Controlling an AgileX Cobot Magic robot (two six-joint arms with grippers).
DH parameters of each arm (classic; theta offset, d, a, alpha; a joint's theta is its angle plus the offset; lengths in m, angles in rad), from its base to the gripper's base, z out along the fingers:
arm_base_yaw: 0 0.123 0 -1.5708
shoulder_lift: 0.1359 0 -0.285 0
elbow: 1.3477 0 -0.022 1.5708
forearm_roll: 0 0.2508 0 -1.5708
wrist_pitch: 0 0 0.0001 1.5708
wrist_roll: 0 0.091 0 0
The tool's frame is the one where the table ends.
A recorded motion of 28 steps. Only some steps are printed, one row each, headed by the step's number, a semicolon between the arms.
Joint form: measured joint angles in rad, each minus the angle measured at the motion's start. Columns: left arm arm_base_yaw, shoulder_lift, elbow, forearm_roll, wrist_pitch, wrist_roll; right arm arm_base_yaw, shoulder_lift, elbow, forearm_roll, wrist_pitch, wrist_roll.
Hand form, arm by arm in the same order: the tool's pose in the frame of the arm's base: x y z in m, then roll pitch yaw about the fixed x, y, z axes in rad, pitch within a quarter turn. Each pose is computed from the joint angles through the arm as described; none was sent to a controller.
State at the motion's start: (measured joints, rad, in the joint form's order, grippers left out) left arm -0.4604 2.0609 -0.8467 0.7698 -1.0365 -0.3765; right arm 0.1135 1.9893 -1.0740 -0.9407 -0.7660 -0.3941
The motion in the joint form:
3: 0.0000 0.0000 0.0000 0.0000 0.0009 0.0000; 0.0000 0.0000 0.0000 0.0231 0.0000 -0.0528
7: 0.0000 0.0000 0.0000 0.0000 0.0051 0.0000; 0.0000 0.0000 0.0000 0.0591 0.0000 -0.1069
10: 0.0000 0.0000 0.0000 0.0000 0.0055 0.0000; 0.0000 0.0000 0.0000 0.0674 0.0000 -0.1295
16: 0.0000 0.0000 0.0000 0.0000 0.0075 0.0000; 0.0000 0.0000 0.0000 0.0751 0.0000 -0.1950
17: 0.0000 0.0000 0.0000 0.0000 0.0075 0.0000; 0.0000 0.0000 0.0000 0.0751 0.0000 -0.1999
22: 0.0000 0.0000 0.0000 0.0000 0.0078 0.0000; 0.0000 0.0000 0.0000 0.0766 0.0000 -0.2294
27: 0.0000 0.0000 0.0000 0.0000 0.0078 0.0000; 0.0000 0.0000 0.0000 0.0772 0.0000 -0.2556
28: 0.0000 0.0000 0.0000 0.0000 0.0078 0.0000; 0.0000 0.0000 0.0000 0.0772 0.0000 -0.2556
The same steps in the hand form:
3: 0.3030 -0.2111 0.1190 -2.8180 1.3632 2.3547; 0.4002 0.0960 0.1730 -1.8579 0.5185 -0.9985
7: 0.3031 -0.2109 0.1187 -2.8253 1.3595 2.3488; 0.4016 0.0947 0.1742 -1.8375 0.4883 -1.0022
10: 0.3031 -0.2109 0.1186 -2.8260 1.3591 2.3483; 0.4020 0.0944 0.1744 -1.8317 0.4715 -1.0004
16: 0.3031 -0.2109 0.1185 -2.8294 1.3574 2.3456; 0.4023 0.0941 0.1747 -1.8212 0.4128 -0.9867
17: 0.3031 -0.2109 0.1185 -2.8294 1.3574 2.3456; 0.4023 0.0941 0.1747 -1.8207 0.4080 -0.9854
22: 0.3031 -0.2109 0.1184 -2.8299 1.3571 2.3452; 0.4023 0.0941 0.1747 -1.8172 0.3803 -0.9784
27: 0.3031 -0.2109 0.1184 -2.8299 1.3571 2.3452; 0.4023 0.0941 0.1748 -1.8145 0.3553 -0.9720
28: 0.3031 -0.2109 0.1184 -2.8299 1.3571 2.3452; 0.4023 0.0941 0.1748 -1.8145 0.3553 -0.9720

